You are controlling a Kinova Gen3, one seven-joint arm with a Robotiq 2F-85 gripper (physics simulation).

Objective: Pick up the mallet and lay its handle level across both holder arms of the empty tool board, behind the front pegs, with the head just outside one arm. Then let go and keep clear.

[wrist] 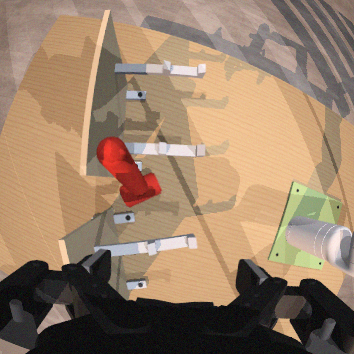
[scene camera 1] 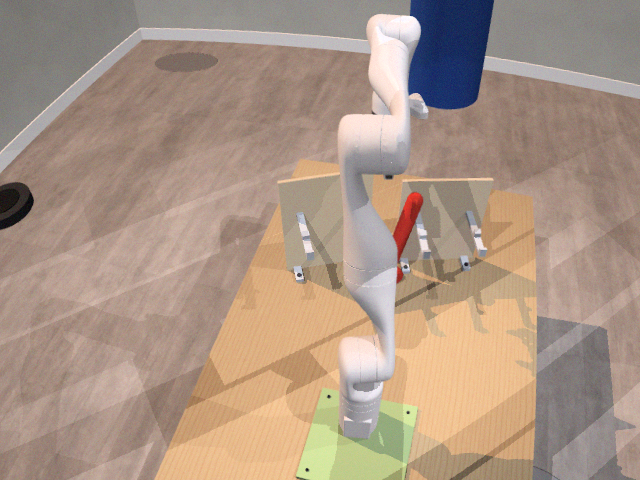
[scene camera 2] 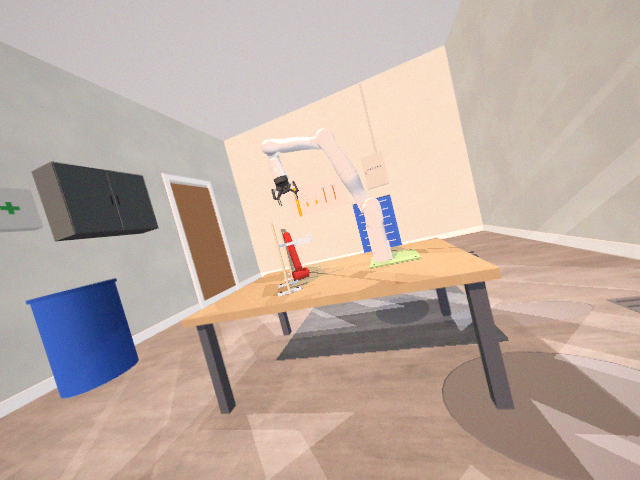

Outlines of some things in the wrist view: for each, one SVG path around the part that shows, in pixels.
My gripper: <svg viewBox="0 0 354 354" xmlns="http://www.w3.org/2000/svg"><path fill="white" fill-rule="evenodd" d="M0 281L0 354L354 354L354 311L317 279L303 278L300 280L299 286L289 286L285 279L272 277L251 259L239 259L235 278L235 287L239 295L226 306L215 306L212 301L174 303L143 297L136 297L136 300L126 300L108 283L111 274L111 252L109 249L99 248L93 254L84 256L77 263L63 264L61 270L48 269L48 263L42 260L30 260ZM277 319L289 318L289 322L301 342L273 330L272 328ZM65 304L65 309L71 319L49 325L38 334L36 329L51 309L52 303Z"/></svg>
A red mallet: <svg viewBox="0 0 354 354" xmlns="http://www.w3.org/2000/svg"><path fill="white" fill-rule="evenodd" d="M98 143L96 147L97 159L122 184L119 192L126 206L131 207L161 193L161 188L154 173L149 172L142 176L121 139L115 136L108 136Z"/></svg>
